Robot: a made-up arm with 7 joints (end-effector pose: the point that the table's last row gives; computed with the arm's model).
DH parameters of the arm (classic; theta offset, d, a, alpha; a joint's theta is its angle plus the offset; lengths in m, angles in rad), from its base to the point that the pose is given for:
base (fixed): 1.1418 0 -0.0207 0
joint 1: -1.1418 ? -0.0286 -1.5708
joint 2: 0 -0.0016 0.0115 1.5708
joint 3: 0 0.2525 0.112 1.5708
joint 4: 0 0.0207 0.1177 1.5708
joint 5: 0 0.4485 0.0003 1.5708
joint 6: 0 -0.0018 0.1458 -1.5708
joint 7: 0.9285 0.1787 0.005 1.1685
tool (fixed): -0.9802 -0.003 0 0
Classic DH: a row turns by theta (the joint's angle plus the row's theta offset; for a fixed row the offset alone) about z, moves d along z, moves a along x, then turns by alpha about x.
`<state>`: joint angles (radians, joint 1 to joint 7).
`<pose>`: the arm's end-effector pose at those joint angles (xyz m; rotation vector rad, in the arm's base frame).
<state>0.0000 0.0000 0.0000 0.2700 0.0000 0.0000 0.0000</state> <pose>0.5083 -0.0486 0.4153 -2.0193 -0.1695 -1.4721</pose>
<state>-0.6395 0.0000 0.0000 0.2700 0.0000 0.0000 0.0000</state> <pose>0.3884 -0.3512 0.4153 -2.1809 0.5244 -1.8341</pose>
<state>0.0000 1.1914 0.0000 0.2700 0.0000 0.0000 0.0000</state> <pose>-0.0955 -0.0486 0.0851 -2.5198 0.3258 -0.0863</pose>
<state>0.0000 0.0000 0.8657 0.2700 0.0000 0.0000 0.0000</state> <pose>0.3418 0.3680 0.4153 -1.6029 -0.9106 -0.9006</pose>
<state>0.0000 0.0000 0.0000 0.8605 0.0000 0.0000 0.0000</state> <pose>0.7334 -0.0486 0.7405 -1.5280 -0.4090 -2.0284</pose>
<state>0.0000 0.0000 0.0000 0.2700 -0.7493 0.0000 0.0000</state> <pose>0.4752 0.0535 0.4062 -1.8112 -0.9663 -1.0126</pose>
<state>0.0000 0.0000 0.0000 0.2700 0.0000 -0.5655 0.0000</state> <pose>0.5496 -0.0486 0.5369 -1.5518 -0.3992 -2.0072</pose>
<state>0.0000 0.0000 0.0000 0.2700 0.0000 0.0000 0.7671</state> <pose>0.5043 -0.0475 0.4142 -1.9996 0.7755 -1.8143</pose>
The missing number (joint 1, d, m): 0.6956
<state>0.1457 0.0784 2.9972 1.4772 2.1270 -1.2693 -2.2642</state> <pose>-0.4762 0.1832 0.9537 0.0845 -1.4756 -0.4301</pose>
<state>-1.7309 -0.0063 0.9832 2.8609 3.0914 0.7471 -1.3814</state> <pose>0.1124 -0.1309 1.6390 1.4523 -0.6394 -1.5609</pose>
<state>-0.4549 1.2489 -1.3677 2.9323 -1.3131 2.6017 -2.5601</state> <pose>0.3705 -0.4015 1.0729 -2.2260 1.1174 0.8398</pose>
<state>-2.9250 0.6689 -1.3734 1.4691 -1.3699 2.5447 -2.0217</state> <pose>-0.1738 0.5002 0.9964 1.2999 1.7442 -1.0616</pose>
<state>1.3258 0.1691 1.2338 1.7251 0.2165 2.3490 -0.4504</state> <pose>-0.4780 0.2818 0.8743 -0.4779 -2.0751 1.5317</pose>
